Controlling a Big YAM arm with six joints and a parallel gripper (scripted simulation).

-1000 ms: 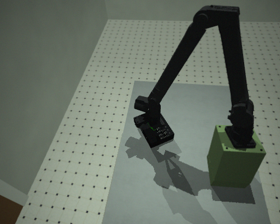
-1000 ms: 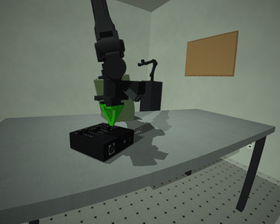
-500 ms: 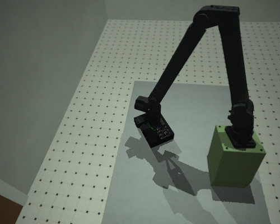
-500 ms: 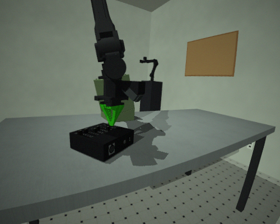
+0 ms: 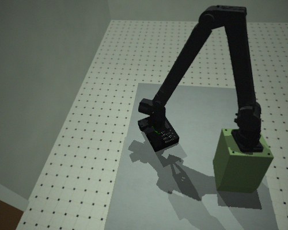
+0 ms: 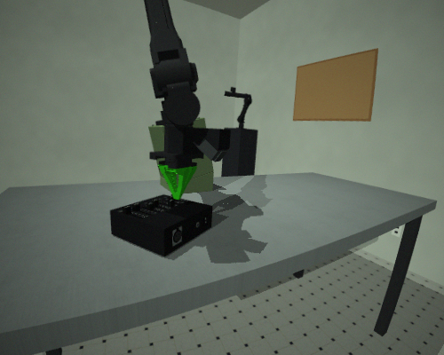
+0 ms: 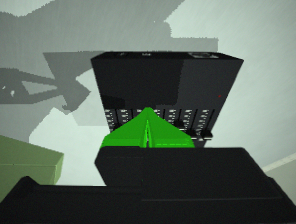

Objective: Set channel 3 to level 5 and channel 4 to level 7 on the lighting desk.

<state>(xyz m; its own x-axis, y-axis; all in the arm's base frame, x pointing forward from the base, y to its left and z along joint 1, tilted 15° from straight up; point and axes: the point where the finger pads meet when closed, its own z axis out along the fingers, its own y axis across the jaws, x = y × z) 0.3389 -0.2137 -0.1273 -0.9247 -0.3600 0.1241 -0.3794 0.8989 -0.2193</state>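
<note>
My hand is 20 mm above the channel 3 fader cap, 10 mm to the left of it and 10 mm past it. From my hand the other things lie so: channel 4 fader cap: 40 mm to the right, 30 mm behind, 20 mm below.
</note>
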